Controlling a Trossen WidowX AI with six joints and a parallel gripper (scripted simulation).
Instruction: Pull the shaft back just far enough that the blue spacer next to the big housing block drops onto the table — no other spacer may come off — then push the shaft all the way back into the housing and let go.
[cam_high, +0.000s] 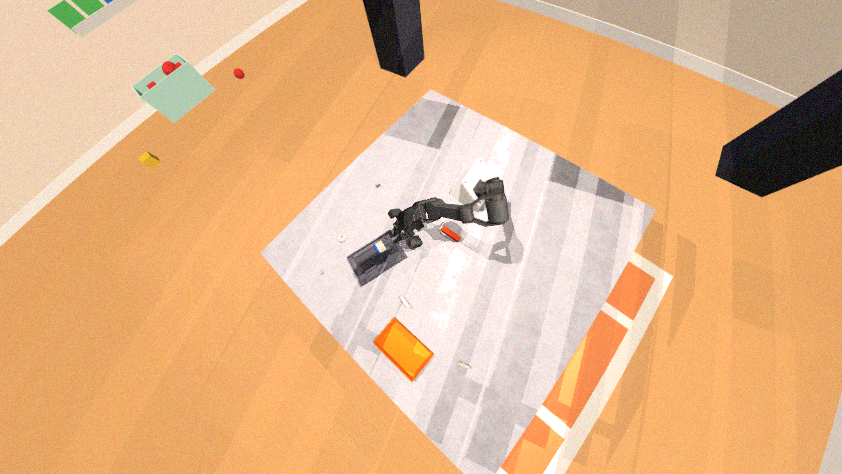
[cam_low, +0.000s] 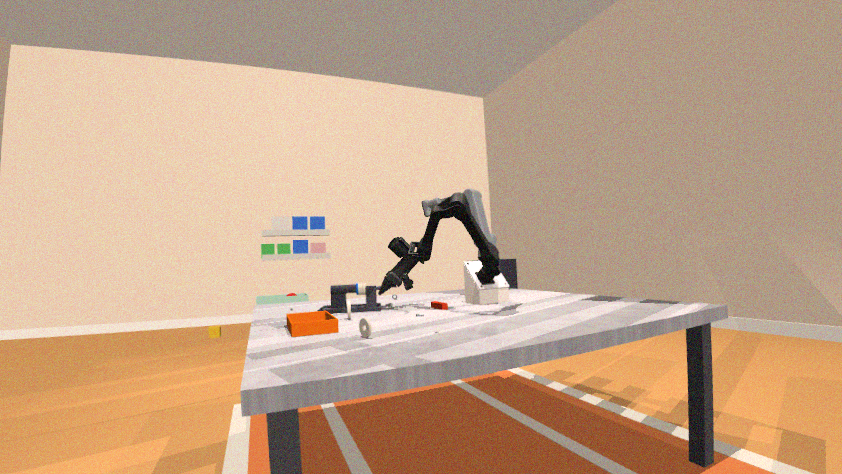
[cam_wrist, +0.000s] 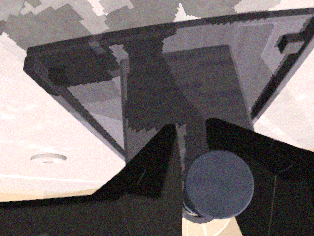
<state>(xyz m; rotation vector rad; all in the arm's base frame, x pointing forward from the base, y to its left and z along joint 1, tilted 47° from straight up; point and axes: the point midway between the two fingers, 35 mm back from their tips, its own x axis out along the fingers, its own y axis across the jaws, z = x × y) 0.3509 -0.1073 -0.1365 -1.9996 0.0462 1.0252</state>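
My gripper tip is 8 cm short of the blue spacer, 3 cm to the left of it and 3 cm below it. Also, from my gripper tip: orange tray 32 cm ahead, 27 cm to the left, 4 cm below.
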